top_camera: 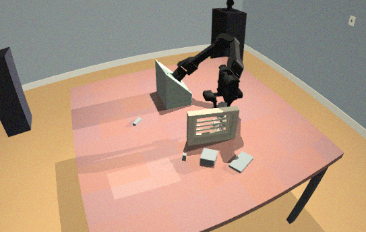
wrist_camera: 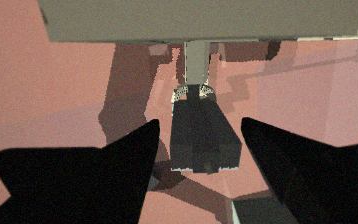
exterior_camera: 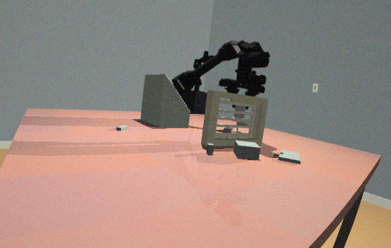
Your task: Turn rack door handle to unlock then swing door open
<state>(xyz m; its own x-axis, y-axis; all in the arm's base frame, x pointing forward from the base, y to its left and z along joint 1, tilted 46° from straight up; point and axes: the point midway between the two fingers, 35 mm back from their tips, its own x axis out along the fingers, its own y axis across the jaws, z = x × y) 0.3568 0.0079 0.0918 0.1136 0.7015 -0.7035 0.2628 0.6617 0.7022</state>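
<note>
Now: gripper tip 3 cm above the door handle and 1 cm past it. Also, from my gripper tip: small dark cube: 25 cm to the right, 11 cm below, 10 cm ahead; flat slab: 25 cm ahead, 12 cm below, 4 cm to the right; thicker block: 16 cm to the right, 16 cm ahead, 10 cm below.
</note>
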